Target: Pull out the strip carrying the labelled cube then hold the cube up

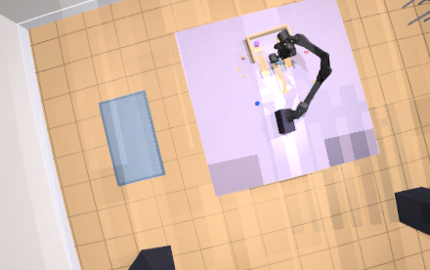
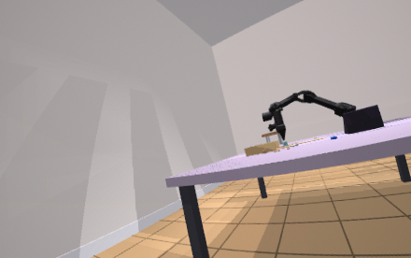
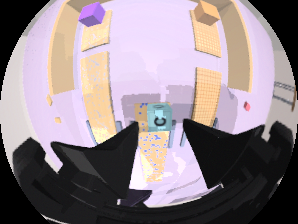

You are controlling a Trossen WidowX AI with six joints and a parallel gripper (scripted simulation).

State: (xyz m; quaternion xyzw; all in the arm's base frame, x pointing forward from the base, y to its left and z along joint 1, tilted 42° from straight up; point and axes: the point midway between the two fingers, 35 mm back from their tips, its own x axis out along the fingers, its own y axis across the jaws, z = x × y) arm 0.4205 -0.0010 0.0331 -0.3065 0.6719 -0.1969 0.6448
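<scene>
Now: gripper tip 120 mm past the strip, 10 mm to the left of it and 40 mm above it. Also, from my gripper tip: blue dot (280 mm behind, 200 mm to the left, 40 mm below); then red piece (40 mm ahead, 250 mm to the right, 40 mm below).
</scene>
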